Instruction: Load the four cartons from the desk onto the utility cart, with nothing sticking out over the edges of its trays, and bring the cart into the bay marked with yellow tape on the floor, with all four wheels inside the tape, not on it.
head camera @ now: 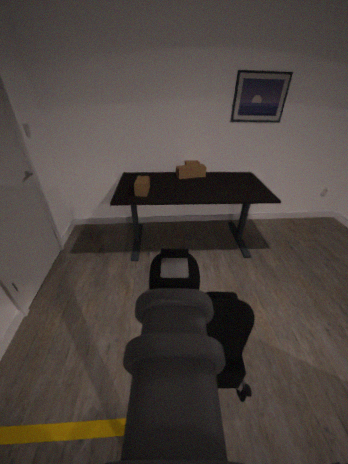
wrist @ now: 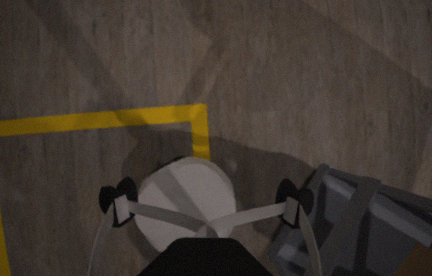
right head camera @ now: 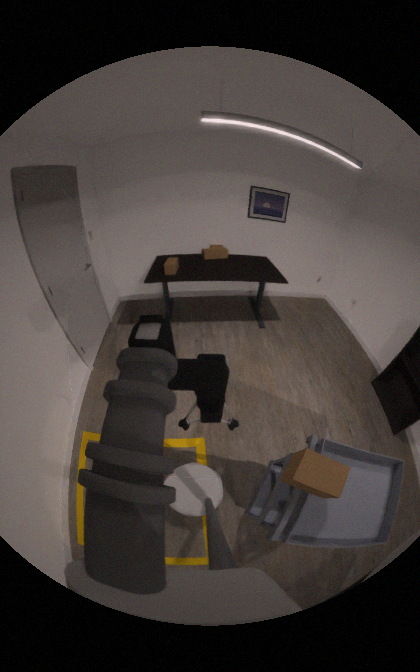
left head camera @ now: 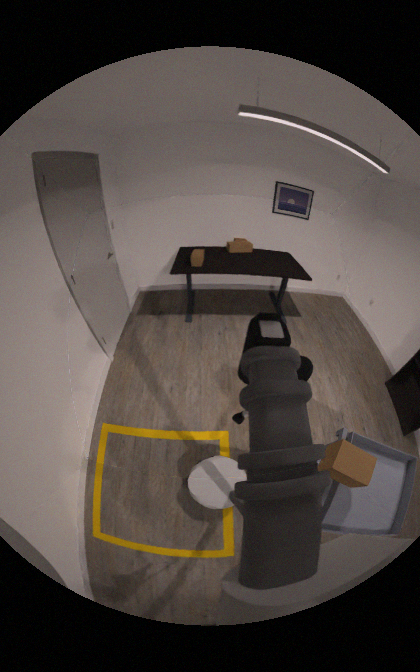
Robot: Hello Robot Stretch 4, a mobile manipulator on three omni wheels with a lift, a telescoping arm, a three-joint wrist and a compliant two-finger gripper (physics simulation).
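Where they show: gripper, fingertip midpoint: (wrist: pixel 207 195); robot's base at its link origin: (wrist: pixel 188 200).
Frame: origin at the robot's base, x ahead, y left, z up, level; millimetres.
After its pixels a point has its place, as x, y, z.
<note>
A tan carton (head camera: pixel 142 186) {1813, 276, 791} (left head camera: pixel 197 258) (right head camera: pixel 171 266) stands at the desk's left side. Two more (head camera: pixel 192 171) {2286, -203, 768} (left head camera: pixel 239 246) (right head camera: pixel 215 253) are bunched at its back edge, one partly hidden. Another carton (left head camera: pixel 352 464) (right head camera: pixel 320 472) is on the grey-blue cart (left head camera: pixel 406 492) (right head camera: pixel 393 505), at the top tray's corner; it overlaps the left rim in the right head view, and I cannot tell whether it sticks out. The yellow tape bay (head camera: pixel 62 431) {352, 603, -27} (left head camera: pixel 99 480) (right head camera: pixel 80 515) (wrist: pixel 100 119) {368, 419, -27} lies left of the cart. My gripper (right head camera: pixel 208 424) (wrist: pixel 207 195) {263, -87, 945} is open and empty, above the floor, away from the cartons.
The dark desk (head camera: pixel 235 187) {2050, -627, 693} (left head camera: pixel 270 262) (right head camera: pixel 245 270) stands against the far wall. My round white base (left head camera: pixel 212 482) (right head camera: pixel 197 490) (wrist: pixel 190 200) {51, -20, 187} overlaps the bay's right tape. A dark bookshelf (left head camera: pixel 400 400) (right head camera: pixel 387 400) stands at right, a door (left head camera: pixel 75 225) (right head camera: pixel 52 240) at left.
</note>
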